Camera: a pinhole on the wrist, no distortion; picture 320 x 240 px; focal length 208.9 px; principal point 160.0 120.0 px. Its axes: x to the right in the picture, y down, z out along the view. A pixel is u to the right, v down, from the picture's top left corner.
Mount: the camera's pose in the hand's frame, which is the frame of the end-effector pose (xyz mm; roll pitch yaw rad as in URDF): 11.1 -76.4 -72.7 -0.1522 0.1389 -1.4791
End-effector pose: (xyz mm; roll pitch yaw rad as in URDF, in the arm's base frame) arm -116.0 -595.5 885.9 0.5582 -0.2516 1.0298
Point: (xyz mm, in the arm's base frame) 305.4 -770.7 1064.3
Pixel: 233 122
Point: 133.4 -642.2 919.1
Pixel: 248 153
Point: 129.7 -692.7 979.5
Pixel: 208 120
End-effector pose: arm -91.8 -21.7 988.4 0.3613 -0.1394 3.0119
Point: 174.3 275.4 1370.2
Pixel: 156 14
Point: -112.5 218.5 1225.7
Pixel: 170 125
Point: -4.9 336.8 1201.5
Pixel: 225 69
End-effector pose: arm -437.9 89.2 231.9 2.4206 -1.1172 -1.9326
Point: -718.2 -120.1 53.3
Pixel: 132 67
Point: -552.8 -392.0 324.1
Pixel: 271 227
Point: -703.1 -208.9 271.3
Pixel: 154 178
